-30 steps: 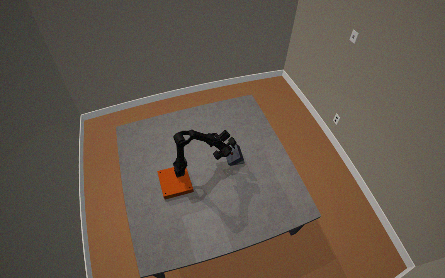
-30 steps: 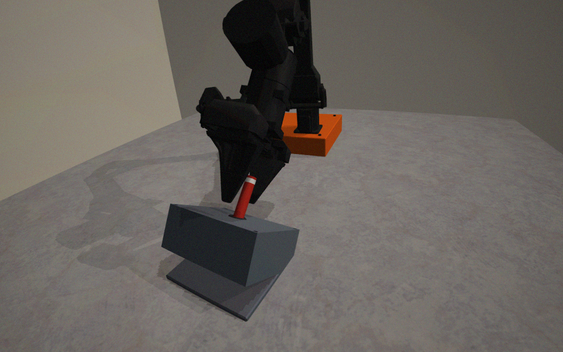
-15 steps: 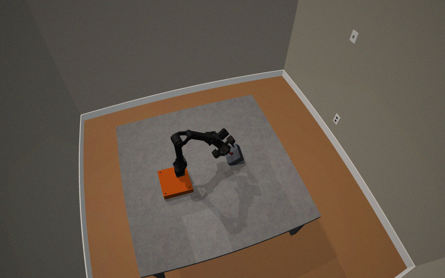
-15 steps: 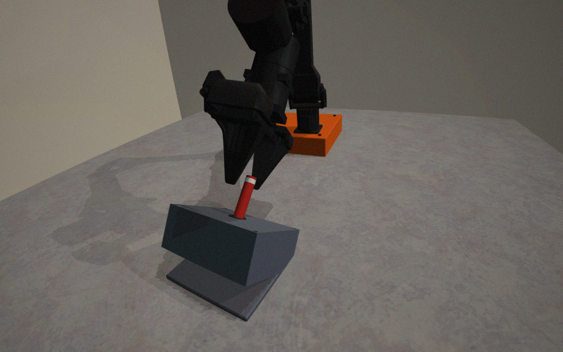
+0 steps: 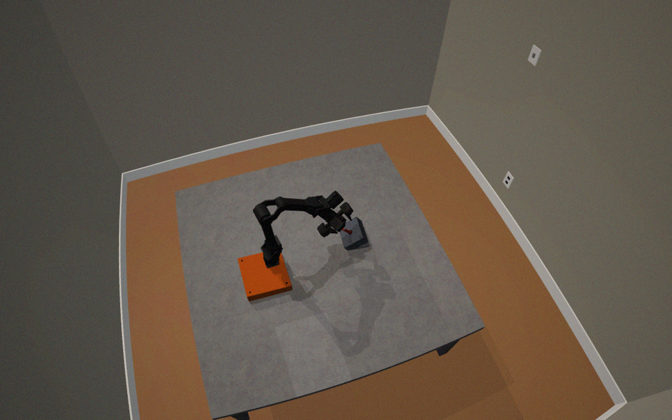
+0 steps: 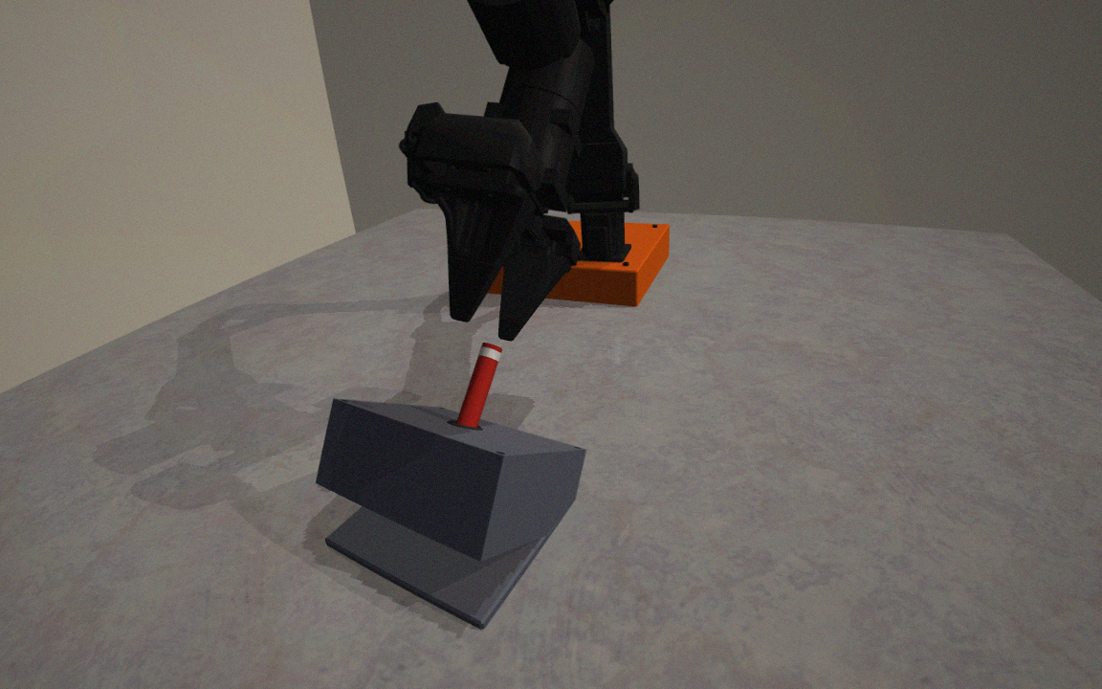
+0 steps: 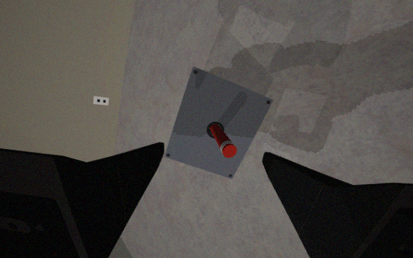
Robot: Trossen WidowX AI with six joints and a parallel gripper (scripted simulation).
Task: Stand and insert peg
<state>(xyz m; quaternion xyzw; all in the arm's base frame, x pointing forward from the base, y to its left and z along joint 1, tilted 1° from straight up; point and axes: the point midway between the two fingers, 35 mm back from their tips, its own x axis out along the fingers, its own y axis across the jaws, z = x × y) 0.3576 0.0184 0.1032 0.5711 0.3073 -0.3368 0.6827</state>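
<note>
Right now the red peg is 3 cm below my gripper tip and 1 cm ahead of it. Also, from my gripper tip: sloped grey panel (8 cm below, 5 cm ahead, 1 cm to the right).
</note>
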